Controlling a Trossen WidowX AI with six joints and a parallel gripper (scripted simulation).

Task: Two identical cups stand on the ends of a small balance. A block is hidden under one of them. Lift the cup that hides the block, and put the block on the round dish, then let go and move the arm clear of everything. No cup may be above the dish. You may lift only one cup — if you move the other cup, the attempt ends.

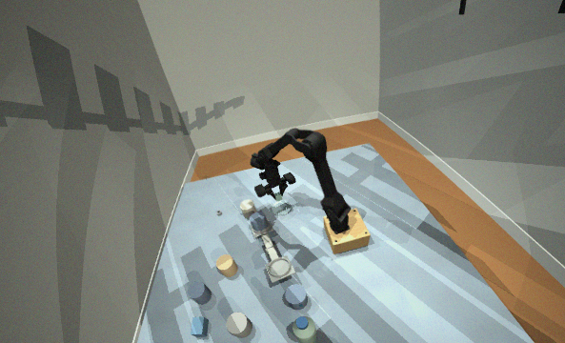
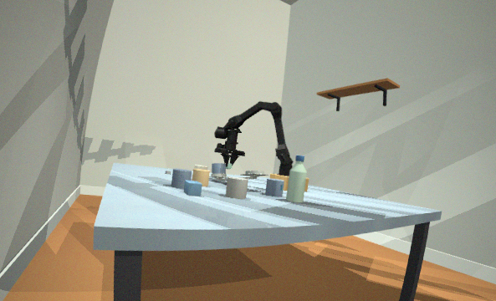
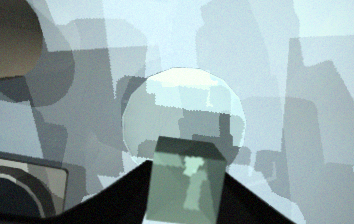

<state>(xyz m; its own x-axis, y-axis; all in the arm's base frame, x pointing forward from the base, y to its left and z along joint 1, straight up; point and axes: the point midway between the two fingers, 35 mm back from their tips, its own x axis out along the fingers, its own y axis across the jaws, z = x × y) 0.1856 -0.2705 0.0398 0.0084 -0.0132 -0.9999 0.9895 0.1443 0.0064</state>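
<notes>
The white round dish is 7 cm below my gripper tip. The rest, counted from my gripper tip: balance beam: 11 cm ahead, 24 cm to the left, 4 cm below; nut: 32 cm ahead, 10 cm to the right, 7 cm below; green block: 1 cm above.
</notes>
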